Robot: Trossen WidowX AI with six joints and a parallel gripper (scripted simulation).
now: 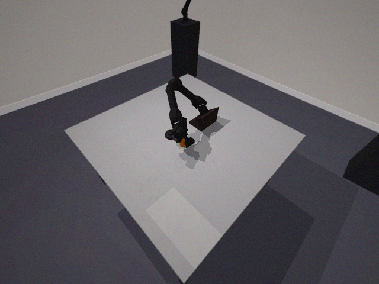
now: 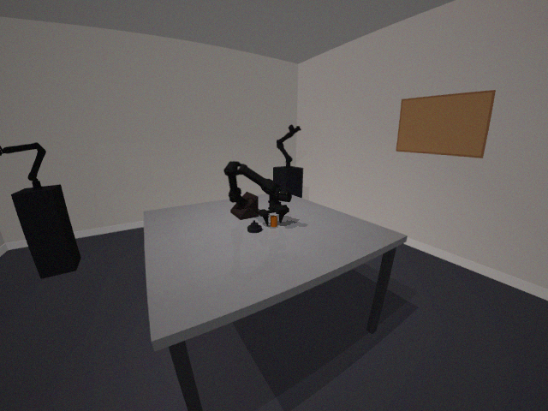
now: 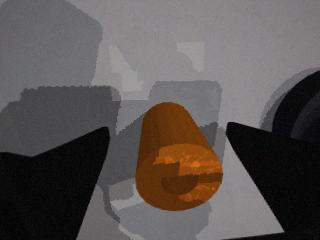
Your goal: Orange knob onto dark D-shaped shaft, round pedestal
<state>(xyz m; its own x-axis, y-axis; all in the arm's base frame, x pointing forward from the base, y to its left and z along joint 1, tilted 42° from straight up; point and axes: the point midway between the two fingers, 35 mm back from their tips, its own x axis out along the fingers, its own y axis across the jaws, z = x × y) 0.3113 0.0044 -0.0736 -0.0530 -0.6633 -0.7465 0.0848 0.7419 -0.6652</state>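
Now: gripper tip 13 cm to the left of the dark round pedestal, 2 cm below it and 1 cm past it. From my gripper tip the other things lie so: orange knob (2 cm above).
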